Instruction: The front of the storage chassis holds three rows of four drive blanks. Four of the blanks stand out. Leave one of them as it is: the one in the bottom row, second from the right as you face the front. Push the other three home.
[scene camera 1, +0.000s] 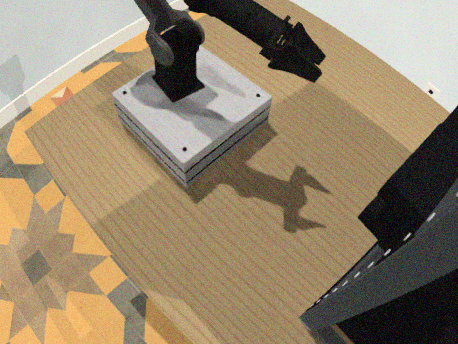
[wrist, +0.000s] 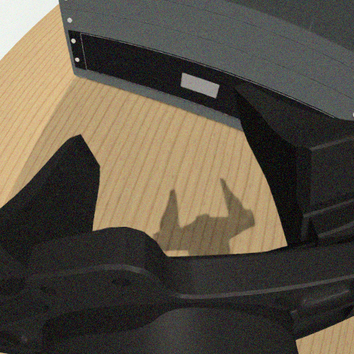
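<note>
The storage chassis (scene camera 1: 415, 262) (wrist: 200, 32) is a dark grey box, partly in view at the lower right in the scene view and across the top in the wrist view. In the wrist view one low black face of it carries a pale label (wrist: 200, 85). The rows of drive blanks cannot be made out in either view, so which ones stand out cannot be told. My gripper (scene camera 1: 319, 66) (wrist: 160, 127) is open, its fingers wide apart with nothing between them. It hangs above the table, apart from the chassis in the scene view; its right finger overlaps the black face in the wrist view.
The arm's base stands on a pale layered block (scene camera 1: 185, 125) at the upper left of the wooden table (scene camera 1: 225, 270). A black blocky shape (scene camera 1: 425, 175) rises beside the chassis at the right. The table's left edge borders a patterned floor (scene camera 1: 90, 220).
</note>
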